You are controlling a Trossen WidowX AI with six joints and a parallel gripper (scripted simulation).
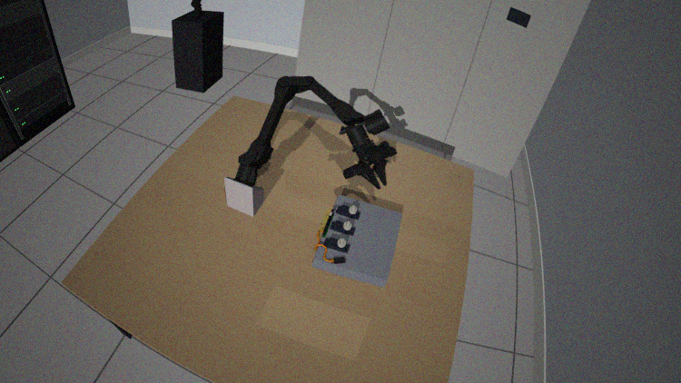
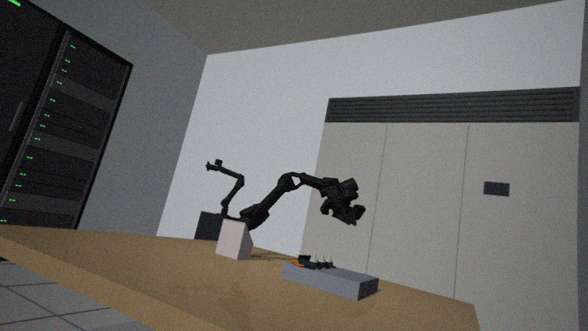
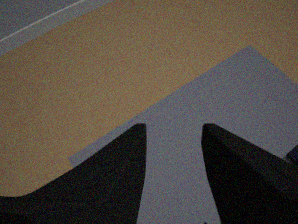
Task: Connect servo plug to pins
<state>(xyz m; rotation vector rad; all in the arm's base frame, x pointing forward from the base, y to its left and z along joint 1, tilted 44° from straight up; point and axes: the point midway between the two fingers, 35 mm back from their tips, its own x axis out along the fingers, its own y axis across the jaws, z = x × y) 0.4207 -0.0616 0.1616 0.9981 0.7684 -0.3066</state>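
My gripper tip is 140 mm past the white band, 140 mm above it and 40 mm to the left of it. Also, from my gripper tip: grey printed holder: 190 mm below, 70 mm to the right, 20 mm ahead.
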